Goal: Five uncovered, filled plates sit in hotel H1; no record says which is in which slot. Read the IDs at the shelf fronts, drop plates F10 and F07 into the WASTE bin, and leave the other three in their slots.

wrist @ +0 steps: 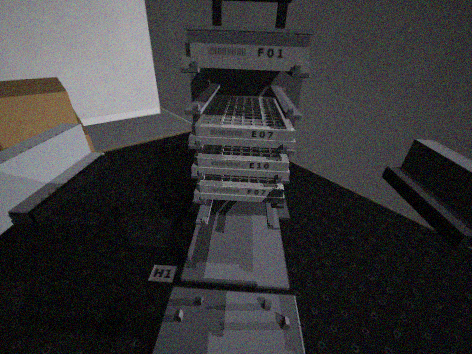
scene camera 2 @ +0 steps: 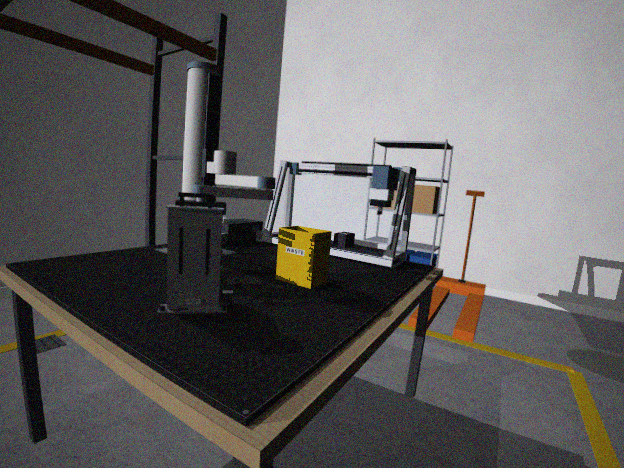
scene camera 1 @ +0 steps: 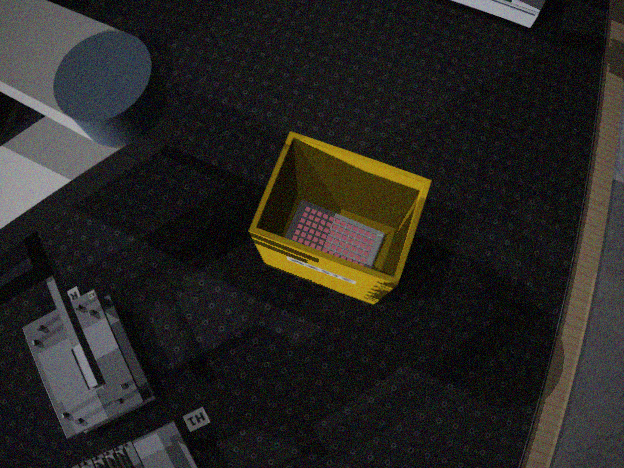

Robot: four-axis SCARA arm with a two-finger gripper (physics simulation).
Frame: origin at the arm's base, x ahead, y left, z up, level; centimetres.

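Seen in the pictures: gripper, fingertip midpoint: [wrist: 244, 150] [scene camera 1: 30, 420].
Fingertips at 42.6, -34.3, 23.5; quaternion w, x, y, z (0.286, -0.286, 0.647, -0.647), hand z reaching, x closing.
Pixels of each thing's middle, then the offset from my fingertips to it, as dx, dy, dz. "*": a spot on its surface instead.
- Hotel H1, surface spot: [wrist: 260, 250] * +6.1, -10.2, -21.4
- F01, body centre: [wrist: 246, 54] +9.5, -8.5, +3.7
- E07, body centre: [wrist: 243, 115] +9.5, -8.5, -1.9
- E10, body centre: [wrist: 242, 140] +9.5, -8.5, -4.7
- F07, body centre: [wrist: 241, 162] +9.5, -8.5, -7.5
- yellow WASTE bin, body centre: [scene camera 1: 337, 228] [scene camera 2: 303, 255] +22.0, +31.7, -12.2
- plate with pink wells, body centre: [scene camera 1: 331, 243] +21.6, +31.6, -20.9
- low pegged nest, body centre: [scene camera 1: 87, 364] -4.3, +4.3, -18.7
- H1 label, surface spot: [scene camera 1: 196, 419] [wrist: 162, 273] * +12.1, +2.5, -22.2
- dark block, surface spot: [scene camera 2: 344, 239] * +13.2, +85.9, -12.7
Hotel H1 [wrist: 260, 250] stands ahead in the wrist view. From top to bottom, its plate fronts read F01 [wrist: 250, 54], E07 [wrist: 262, 134], E10 [wrist: 259, 165] and F07 [wrist: 257, 191]. There is a wide gap between F01 and E07. My gripper [wrist: 244, 150] is open and empty, with its fingers wide to either side of the stack in that view; one finger shows at the left in scene camera 1. The yellow WASTE bin [scene camera 1: 322, 283] [scene camera 2: 297, 266] holds a plate with pink wells [scene camera 1: 327, 234], lying at its bottom; its ID is not visible.
A low pegged nest [scene camera 1: 55, 367] [wrist: 250, 337] lies beside the H1 label [scene camera 1: 196, 419] [wrist: 162, 273]. The arm column [scene camera 2: 195, 130] stands left of the bin. A gantry frame [scene camera 2: 405, 221] stands behind the bin, with a dark block [scene camera 2: 344, 239] by it.
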